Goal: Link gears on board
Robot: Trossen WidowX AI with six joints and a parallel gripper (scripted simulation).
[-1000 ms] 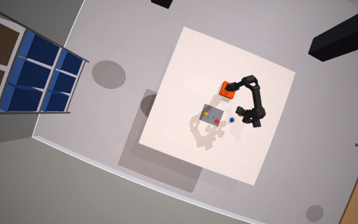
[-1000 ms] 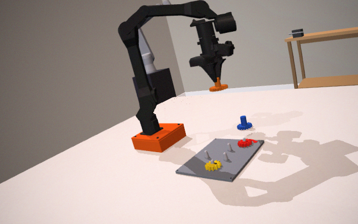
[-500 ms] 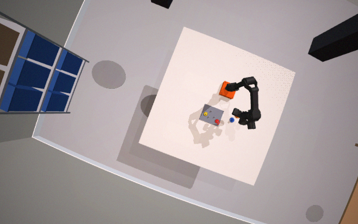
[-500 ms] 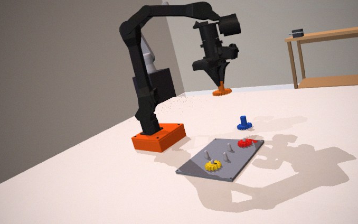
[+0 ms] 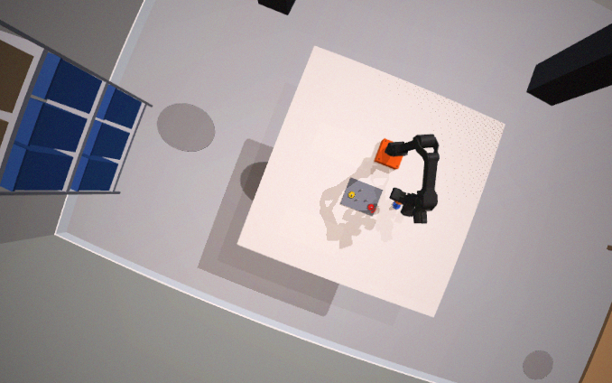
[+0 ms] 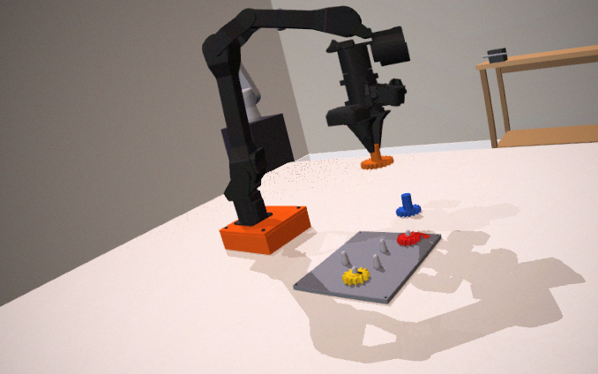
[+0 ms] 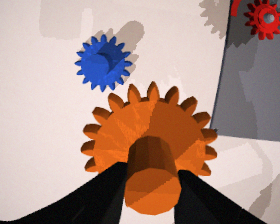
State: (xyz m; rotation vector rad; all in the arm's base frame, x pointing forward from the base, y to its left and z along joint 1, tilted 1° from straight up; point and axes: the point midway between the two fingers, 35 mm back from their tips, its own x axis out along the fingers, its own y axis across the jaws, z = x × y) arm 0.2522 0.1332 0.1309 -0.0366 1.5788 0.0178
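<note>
The red gear lies 100 mm ahead of my gripper tip, 100 mm to the right of it and 130 mm below it. From my gripper tip the other things lie so: red arrow 110 mm ahead, 70 mm to the right, 140 mm below; blue gear 20 mm ahead, 50 mm to the left, 130 mm below; orange gear 10 mm below.
</note>
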